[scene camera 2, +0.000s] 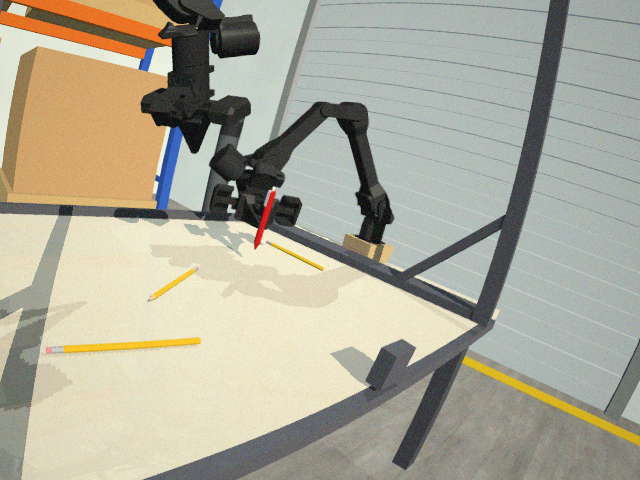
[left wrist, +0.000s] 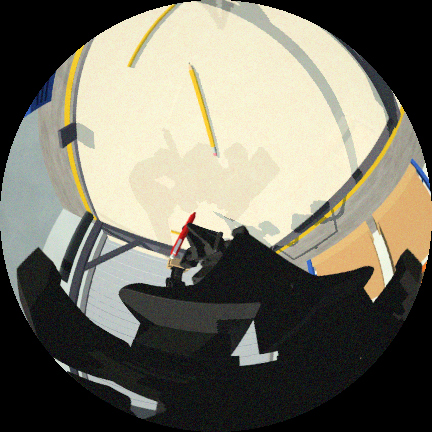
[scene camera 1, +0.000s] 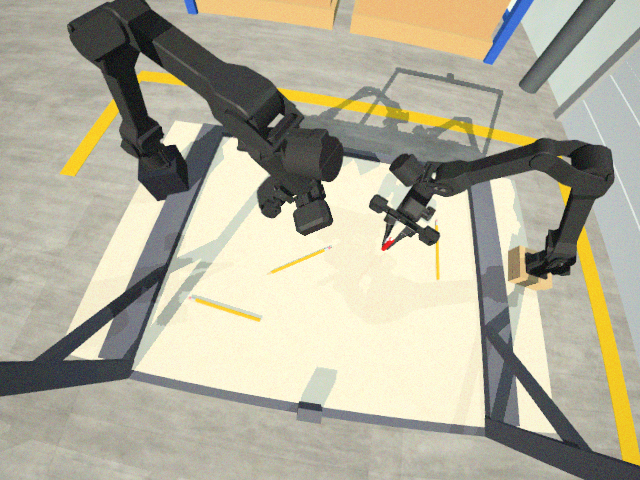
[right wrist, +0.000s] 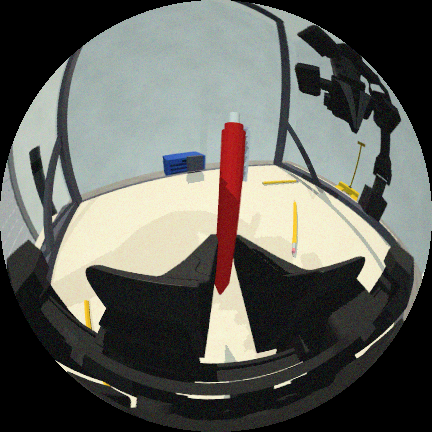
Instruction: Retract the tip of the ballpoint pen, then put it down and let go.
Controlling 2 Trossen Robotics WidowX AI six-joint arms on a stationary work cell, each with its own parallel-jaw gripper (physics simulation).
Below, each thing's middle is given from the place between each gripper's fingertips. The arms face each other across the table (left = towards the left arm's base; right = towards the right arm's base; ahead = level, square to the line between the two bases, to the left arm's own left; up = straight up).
Right now my left hand is 10 mm past the red ballpoint pen (right wrist: 234,150), 170 mm to the left of it and 100 mm above it. Round my left hand: tan block (scene camera 1: 517,274): 70 mm ahead, 620 mm to the right, 180 mm below.
I see my right gripper 10 mm below the red ballpoint pen. From my right hand the other things lie so: tan block 80 mm ahead, 450 mm to the right, 60 mm below.
